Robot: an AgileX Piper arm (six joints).
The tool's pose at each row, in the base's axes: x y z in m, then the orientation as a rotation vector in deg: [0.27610, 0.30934, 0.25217, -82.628, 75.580, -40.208]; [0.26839, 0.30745, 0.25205, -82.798, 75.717, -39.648]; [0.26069, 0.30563, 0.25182, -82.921, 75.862, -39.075]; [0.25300, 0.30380, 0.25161, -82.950, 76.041, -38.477]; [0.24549, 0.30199, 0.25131, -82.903, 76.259, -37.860]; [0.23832, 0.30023, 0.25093, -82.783, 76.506, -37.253]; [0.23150, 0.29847, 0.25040, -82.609, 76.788, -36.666]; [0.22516, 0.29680, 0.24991, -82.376, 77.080, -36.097]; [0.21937, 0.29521, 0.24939, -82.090, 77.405, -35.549]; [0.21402, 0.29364, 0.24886, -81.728, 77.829, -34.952]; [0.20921, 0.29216, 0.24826, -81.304, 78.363, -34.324]
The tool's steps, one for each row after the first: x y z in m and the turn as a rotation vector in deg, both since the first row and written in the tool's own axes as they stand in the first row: [0.00004, 0.00266, -0.00748, -0.366, -0.255, 0.223]; [0.00003, 0.00544, -0.01489, -0.708, -0.512, 0.483]; [0.00004, 0.00818, -0.02231, -1.011, -0.763, 0.823]; [0.00008, 0.01095, -0.02953, -1.288, -1.000, 1.230]; [0.00017, 0.01368, -0.03640, -1.527, -1.212, 1.687]; [0.00038, 0.01642, -0.04290, -1.740, -1.388, 2.178]; [0.00060, 0.01896, -0.04896, -1.914, -1.546, 2.700]; [0.00088, 0.02134, -0.05449, -2.061, -1.669, 3.254]; [0.00124, 0.02357, -0.05962, -2.224, -1.755, 3.914]; [0.00166, 0.02569, -0.06420, -2.412, -1.786, 4.664]
